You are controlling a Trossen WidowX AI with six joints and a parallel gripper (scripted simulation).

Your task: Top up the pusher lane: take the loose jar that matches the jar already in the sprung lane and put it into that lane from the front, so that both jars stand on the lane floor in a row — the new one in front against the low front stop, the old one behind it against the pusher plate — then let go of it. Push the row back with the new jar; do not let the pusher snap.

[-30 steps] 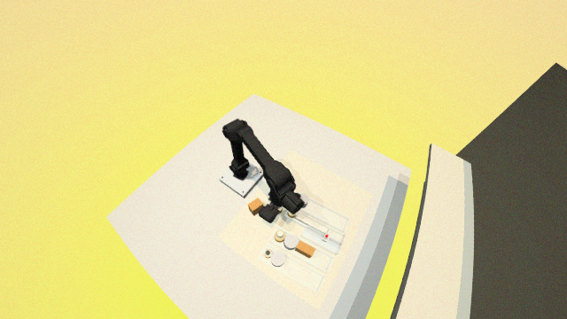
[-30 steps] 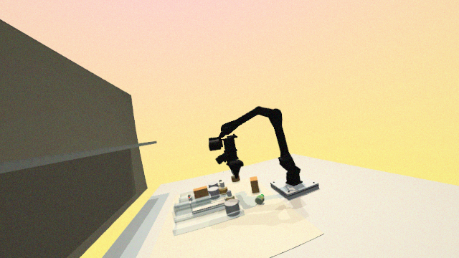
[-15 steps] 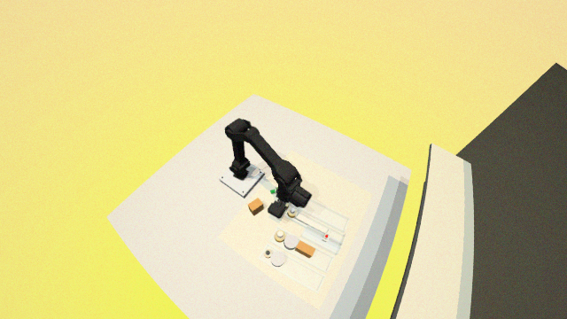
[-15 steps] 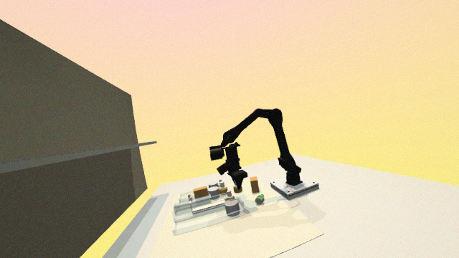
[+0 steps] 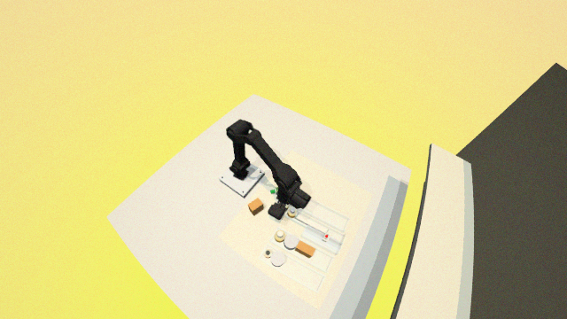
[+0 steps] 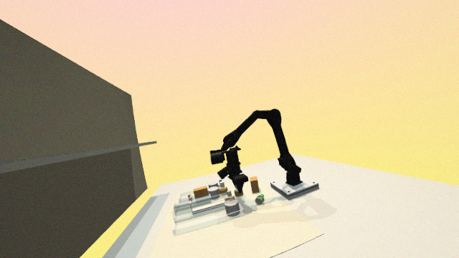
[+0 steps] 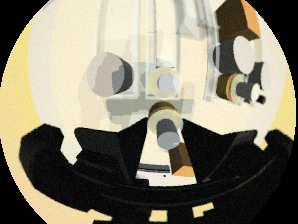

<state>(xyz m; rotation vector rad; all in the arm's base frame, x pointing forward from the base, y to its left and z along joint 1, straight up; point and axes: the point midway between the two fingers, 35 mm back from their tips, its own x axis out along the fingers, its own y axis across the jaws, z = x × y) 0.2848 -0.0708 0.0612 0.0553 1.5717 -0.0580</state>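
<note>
My gripper tip is 12 cm past the brown box, 6 cm to the left of it and 2 cm above it. Round my gripper tip: red mark: 23 cm ahead, 6 cm to the right, 2 cm above; then clear sprung lane: 20 cm ahead, 4 cm to the right, 4 cm below.
</note>
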